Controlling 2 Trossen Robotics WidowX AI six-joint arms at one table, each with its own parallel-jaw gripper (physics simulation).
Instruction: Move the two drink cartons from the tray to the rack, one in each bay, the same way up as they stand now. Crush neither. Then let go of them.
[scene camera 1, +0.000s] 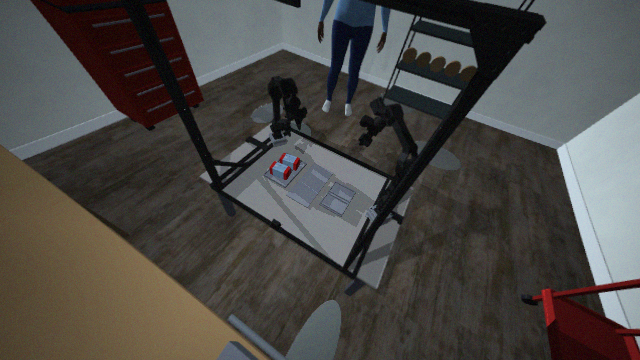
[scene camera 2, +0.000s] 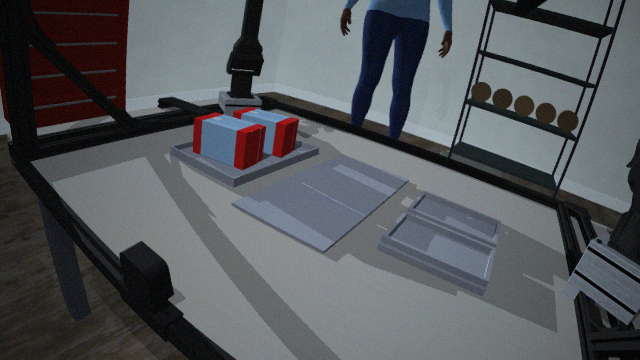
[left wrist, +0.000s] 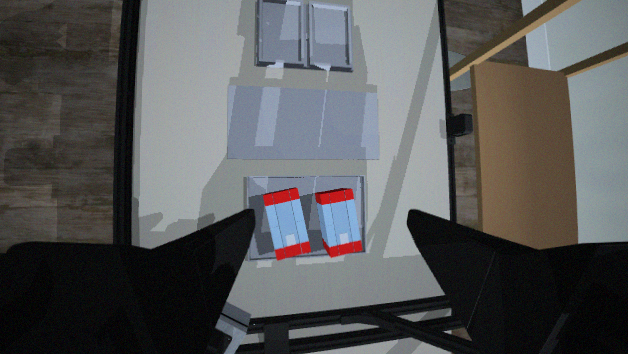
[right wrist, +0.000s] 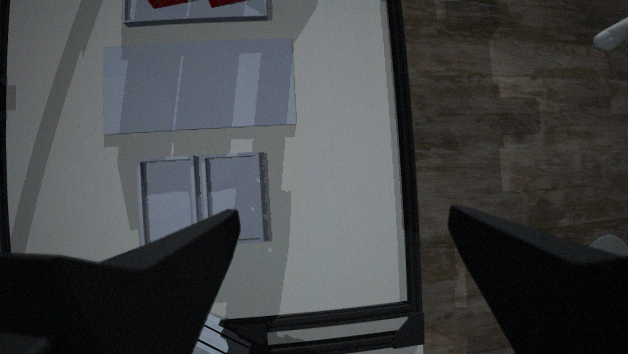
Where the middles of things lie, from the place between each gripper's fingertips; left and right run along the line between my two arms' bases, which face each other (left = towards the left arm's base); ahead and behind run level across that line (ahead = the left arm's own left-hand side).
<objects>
Now: right hand 370 mm above the grey mat (scene camera 2: 319, 206), 210 mm past it and 160 mm to the right of it. Also, from my right hand: grey tray (scene camera 2: 232, 176) 360 mm to the left, 360 mm below, 260 mm behind.
My left hand is 320 mm above the grey tray, 40 mm to the right of it and 30 mm past it. From my left hand the other things lie so: grey mat (330 mm below, 160 mm to the right, 10 mm ahead).
</objects>
